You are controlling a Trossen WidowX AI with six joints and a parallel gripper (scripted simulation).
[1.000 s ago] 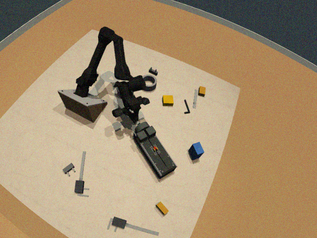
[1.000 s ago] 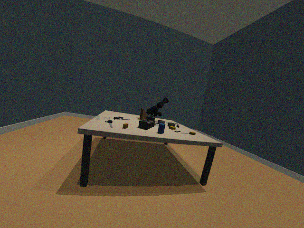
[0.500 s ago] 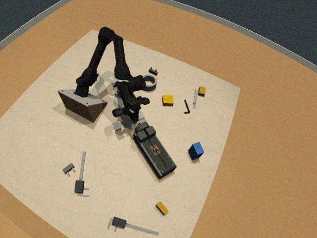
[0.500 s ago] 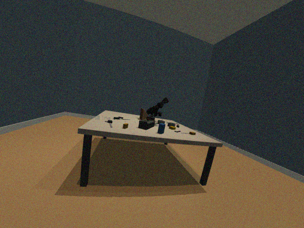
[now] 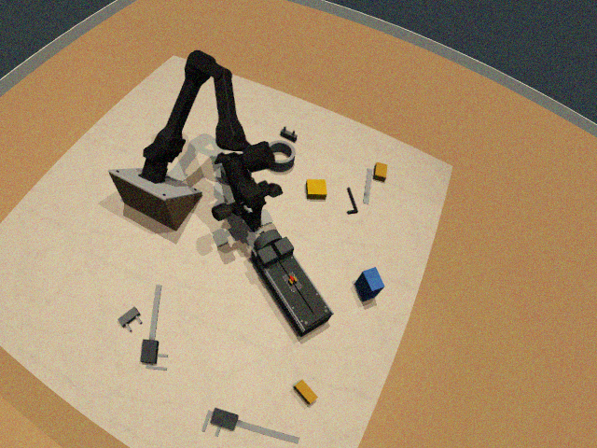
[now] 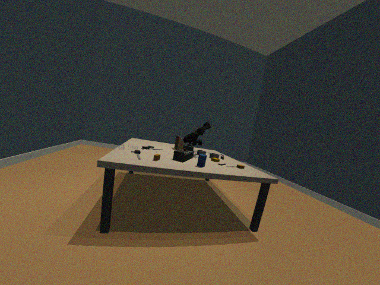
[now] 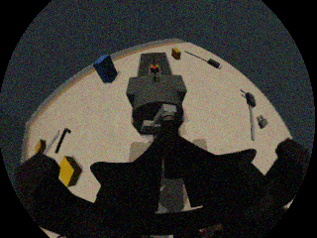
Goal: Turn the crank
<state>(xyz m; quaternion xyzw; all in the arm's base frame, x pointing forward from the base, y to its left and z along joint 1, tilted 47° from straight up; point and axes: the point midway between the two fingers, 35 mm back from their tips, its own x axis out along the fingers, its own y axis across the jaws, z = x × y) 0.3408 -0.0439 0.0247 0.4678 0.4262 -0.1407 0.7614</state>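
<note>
My gripper tip is now 10 mm past the crank handle, 10 mm to the right of it and 30 mm below it. The rest, counted from my gripper tip: yellow block (90 mm ahead, 250 mm to the left, 80 mm below); red pointer (140 mm ahead, 90 mm to the right, 10 mm below); blue cube (340 mm ahead, 10 mm to the right, 50 mm below).
</note>
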